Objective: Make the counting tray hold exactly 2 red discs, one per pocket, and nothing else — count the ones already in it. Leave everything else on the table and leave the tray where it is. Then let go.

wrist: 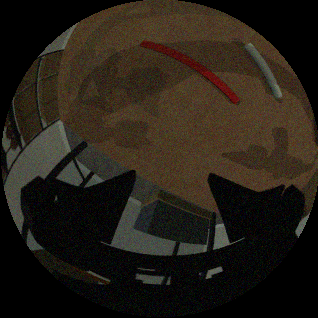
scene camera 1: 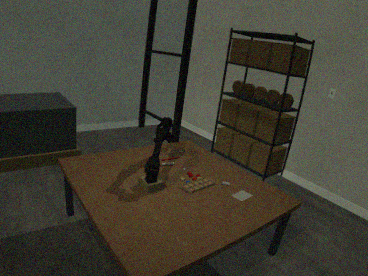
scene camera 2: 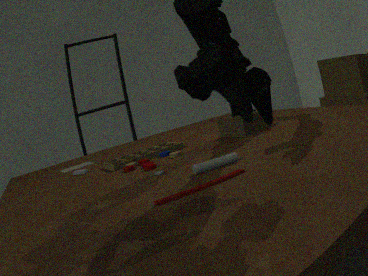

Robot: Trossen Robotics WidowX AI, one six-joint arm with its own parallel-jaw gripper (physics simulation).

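Note:
The counting tray (scene camera 1: 201, 188) (scene camera 2: 113, 166) is a pale tan pocketed tray on the table. Several red discs lie close together by its edge; one red disc (scene camera 1: 190, 174) and another red disc (scene camera 2: 129, 168) are marked. A blue disc (scene camera 1: 188, 182) (scene camera 2: 164, 154) and a pale tan disc (scene camera 2: 175, 154) are beside them. The views are too dark and small to tell what sits in the pockets. My gripper (scene camera 2: 259, 122) (wrist: 172, 175) is open and empty, raised above the table away from the tray. The tray and discs do not show in the wrist view.
A red rod (scene camera 1: 170, 159) (scene camera 2: 200, 187) (wrist: 195, 67) and a white cylinder (scene camera 1: 168, 164) (scene camera 2: 216, 163) (wrist: 265, 72) lie on the table. A white card (scene camera 1: 242, 195), a small white piece (scene camera 1: 226, 183) and a small pale disc (scene camera 2: 158, 172) lie around the tray.

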